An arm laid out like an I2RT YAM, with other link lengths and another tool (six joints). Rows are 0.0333 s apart.
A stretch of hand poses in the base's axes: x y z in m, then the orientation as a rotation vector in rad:
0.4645, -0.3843, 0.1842, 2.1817, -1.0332, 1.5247
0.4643, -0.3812, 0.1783, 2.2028, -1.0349, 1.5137
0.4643, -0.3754, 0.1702, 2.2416, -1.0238, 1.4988
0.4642, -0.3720, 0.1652, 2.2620, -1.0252, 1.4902
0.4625, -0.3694, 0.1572, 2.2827, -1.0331, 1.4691
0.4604, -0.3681, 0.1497, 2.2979, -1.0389, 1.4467
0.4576, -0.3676, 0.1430, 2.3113, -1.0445, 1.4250
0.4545, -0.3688, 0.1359, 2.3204, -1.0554, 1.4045
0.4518, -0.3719, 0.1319, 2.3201, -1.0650, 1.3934
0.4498, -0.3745, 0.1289, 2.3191, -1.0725, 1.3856
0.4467, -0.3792, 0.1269, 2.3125, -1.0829, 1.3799
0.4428, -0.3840, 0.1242, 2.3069, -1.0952, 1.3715
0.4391, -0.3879, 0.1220, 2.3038, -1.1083, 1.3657
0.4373, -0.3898, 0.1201, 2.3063, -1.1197, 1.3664
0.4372, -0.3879, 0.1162, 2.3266, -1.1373, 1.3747
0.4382, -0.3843, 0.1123, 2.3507, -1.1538, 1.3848
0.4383, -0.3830, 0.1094, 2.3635, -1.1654, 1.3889
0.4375, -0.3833, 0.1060, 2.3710, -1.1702, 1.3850
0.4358, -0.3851, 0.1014, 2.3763, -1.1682, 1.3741
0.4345, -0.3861, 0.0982, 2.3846, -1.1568, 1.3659
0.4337, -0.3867, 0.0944, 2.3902, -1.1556, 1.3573
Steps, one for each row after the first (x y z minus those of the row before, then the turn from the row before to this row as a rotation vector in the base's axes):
-0.0002, 0.0031, -0.0059, 0.0130, 0.0097, 0.0085
0.0000, 0.0058, -0.0081, 0.0160, 0.0169, 0.0227
-0.0001, 0.0034, -0.0050, 0.0128, 0.0078, 0.0091
-0.0017, 0.0026, -0.0080, 0.0155, 0.0151, 0.0029
-0.0021, 0.0013, -0.0075, 0.0107, 0.0158, 0.0001
-0.0028, 0.0005, -0.0067, 0.0096, 0.0151, -0.0006
-0.0031, -0.0012, -0.0071, 0.0102, 0.0128, -0.0047
-0.0027, -0.0031, -0.0040, 0.0043, 0.0058, -0.0071
-0.0020, -0.0026, -0.0030, 0.0030, 0.0039, -0.0057
-0.0031, -0.0047, -0.0020, 0.0012, 0.0015, -0.0096
-0.0039, -0.0048, -0.0027, 0.0029, 0.0030, -0.0104
-0.0037, -0.0039, -0.0022, 0.0053, 0.0011, -0.0085
-0.0018, -0.0019, -0.0019, 0.0085, -0.0029, -0.0026
-0.0001, 0.0019, -0.0039, 0.0246, -0.0089, 0.0081
0.0010, 0.0036, -0.0039, 0.0266, -0.0099, 0.0114
0.0001, 0.0013, -0.0029, 0.0157, -0.0050, 0.0047
-0.0008, -0.0003, -0.0034, 0.0074, 0.0019, 0.0019
-0.0017, -0.0018, -0.0046, 0.0013, 0.0081, 0.0012
-0.0013, -0.0010, -0.0032, -0.0021, 0.0081, 0.0071
-0.0008, -0.0006, -0.0038, 0.0022, 0.0063, 0.0017

